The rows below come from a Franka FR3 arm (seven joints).
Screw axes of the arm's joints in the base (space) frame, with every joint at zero. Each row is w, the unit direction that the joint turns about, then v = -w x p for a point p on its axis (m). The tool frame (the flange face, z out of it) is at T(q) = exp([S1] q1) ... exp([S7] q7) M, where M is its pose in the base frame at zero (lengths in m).
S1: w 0 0 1 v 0 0 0
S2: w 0 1 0 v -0.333 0 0
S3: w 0 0 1 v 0 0 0
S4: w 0 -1 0 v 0.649 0 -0.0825
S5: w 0 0 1 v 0 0 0
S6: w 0 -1 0 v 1.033 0 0
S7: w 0 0 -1 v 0 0.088 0
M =
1 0 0 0.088
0 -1 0 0
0 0 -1 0.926
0 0 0 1
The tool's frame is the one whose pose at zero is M.
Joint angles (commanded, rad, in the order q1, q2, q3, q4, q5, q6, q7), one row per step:
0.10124, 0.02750, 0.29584, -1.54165, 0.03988, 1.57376, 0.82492
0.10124, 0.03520, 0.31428, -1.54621, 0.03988, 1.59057, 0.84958
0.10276, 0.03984, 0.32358, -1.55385, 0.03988, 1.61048, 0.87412
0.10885, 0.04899, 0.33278, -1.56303, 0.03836, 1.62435, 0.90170
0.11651, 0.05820, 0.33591, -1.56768, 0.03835, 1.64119, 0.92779
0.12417, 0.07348, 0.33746, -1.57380, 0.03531, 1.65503, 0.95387
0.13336, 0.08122, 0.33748, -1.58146, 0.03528, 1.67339, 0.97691
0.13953, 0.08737, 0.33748, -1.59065, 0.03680, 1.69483, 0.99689
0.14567, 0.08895, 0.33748, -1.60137, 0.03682, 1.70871, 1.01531
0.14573, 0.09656, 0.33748, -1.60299, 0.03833, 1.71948, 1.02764
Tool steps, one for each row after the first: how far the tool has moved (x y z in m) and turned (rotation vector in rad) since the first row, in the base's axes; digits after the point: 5 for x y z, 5 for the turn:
-0.00035, 0.01023, -0.00471, 0.00434, -0.00232, -0.00698
0.00019, 0.01659, -0.00900, 0.00902, -0.00756, -0.02161
0.00017, 0.02501, -0.01701, 0.00872, -0.00183, -0.03445
0.00143, 0.03149, -0.02270, 0.01283, -0.00214, -0.05057
0.00429, 0.03698, -0.03276, 0.01119, 0.00617, -0.06794
0.00523, 0.04273, -0.03906, 0.01463, 0.00570, -0.08263
0.00657, 0.04708, -0.04496, 0.02054, 0.00301, -0.09761
0.00596, 0.05076, -0.04974, 0.02156, 0.00296, -0.11045
0.00860, 0.05161, -0.05380, 0.02581, 0.00405, -0.12355

